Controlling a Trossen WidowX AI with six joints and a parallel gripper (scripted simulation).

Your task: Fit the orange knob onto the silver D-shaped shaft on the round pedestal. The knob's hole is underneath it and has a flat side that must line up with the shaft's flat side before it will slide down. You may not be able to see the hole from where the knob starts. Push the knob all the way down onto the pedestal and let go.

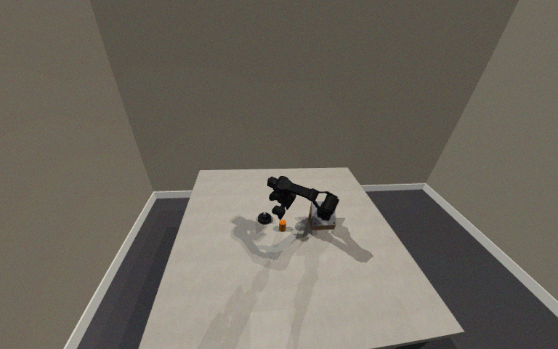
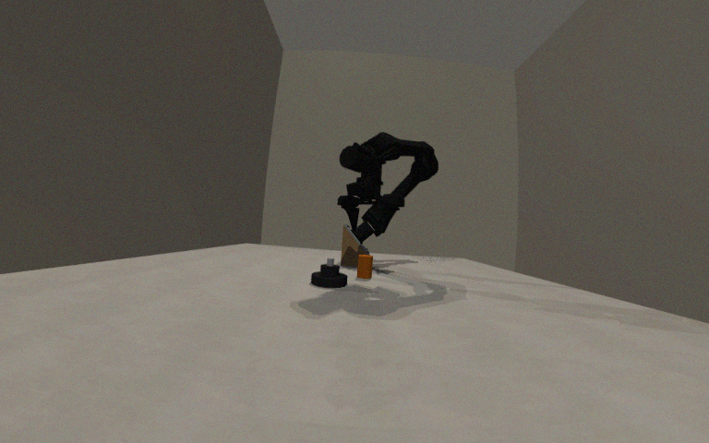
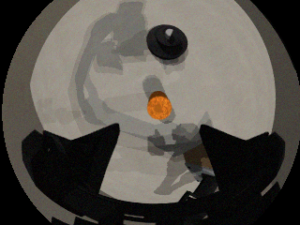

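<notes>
Now: the orange knob 8 cm below my gripper tip. From my gripper tip the other things lie so: black round pedestal (11 cm ahead, 8 cm to the right, 9 cm below).
</notes>
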